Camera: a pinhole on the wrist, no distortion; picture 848 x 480 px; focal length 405.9 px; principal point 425.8 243.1 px. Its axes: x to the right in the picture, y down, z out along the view. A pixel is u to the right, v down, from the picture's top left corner.
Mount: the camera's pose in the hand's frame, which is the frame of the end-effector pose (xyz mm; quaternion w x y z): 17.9 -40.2 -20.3 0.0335 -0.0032 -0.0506 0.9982
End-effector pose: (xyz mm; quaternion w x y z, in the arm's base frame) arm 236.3 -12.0 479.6 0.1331 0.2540 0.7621 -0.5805
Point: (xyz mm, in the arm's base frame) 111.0 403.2 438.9
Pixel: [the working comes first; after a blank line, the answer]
In the camera's frame: -196.2 -64.7 -360.8

behind the camera
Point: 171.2 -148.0 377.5
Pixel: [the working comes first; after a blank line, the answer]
In the camera's frame: -52.0 -83.6 177.8

307 52
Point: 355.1 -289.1 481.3
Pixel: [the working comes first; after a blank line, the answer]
In the camera's frame: 184.5 -63.7 268.3

705 147
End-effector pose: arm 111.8 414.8 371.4 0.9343 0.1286 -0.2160 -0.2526
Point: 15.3 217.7 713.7
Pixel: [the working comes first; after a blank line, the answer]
In the camera's frame: -130.8 -2.5 391.8

290 241
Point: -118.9 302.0 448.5
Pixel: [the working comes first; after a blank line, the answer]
In the camera's frame: 102.8 108.8 223.0

613 441
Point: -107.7 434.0 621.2
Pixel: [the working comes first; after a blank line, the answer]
In the camera's frame: 116.7 -78.5 333.0

568 147
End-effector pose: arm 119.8 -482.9 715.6 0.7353 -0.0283 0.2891 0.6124
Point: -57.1 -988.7 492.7
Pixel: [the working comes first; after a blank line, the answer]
In the camera's frame: 378.2 62.0 -429.0

behind the camera
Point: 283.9 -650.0 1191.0
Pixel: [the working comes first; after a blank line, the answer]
In the camera's frame: 368.3 -14.0 415.3

786 229
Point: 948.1 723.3 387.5
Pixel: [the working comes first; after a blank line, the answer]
In the camera's frame: -1301.9 378.4 585.7

outside the picture
